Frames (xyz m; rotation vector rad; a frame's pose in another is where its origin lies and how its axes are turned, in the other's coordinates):
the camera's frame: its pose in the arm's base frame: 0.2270 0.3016 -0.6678 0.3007 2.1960 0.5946
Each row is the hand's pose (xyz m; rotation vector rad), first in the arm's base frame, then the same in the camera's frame.
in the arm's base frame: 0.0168 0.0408 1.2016 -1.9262 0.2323 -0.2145
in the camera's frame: -1.2063 0.7268 -1.2742 -0.8400 -0.7452 -2.5047
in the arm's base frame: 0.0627 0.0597 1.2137 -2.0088 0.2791 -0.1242
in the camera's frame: -1.2358 0.7498 -1.2394 -0.9343 -0.6113 -2.4884
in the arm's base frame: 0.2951 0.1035 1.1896 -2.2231 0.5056 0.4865
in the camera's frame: -1.3496 0.7785 -1.0327 -1.4166 -0.0862 -2.1562
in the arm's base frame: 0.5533 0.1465 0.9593 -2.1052 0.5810 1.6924
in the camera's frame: -1.3438 0.7017 -0.6926 -2.1287 0.4471 -1.2541
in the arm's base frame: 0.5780 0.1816 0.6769 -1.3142 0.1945 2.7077
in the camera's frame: -1.1589 0.5881 -0.5070 -2.6051 0.4963 -0.0924
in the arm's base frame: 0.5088 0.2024 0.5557 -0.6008 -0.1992 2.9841
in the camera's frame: -1.0266 0.5431 -0.4872 -2.7126 0.2749 0.6449
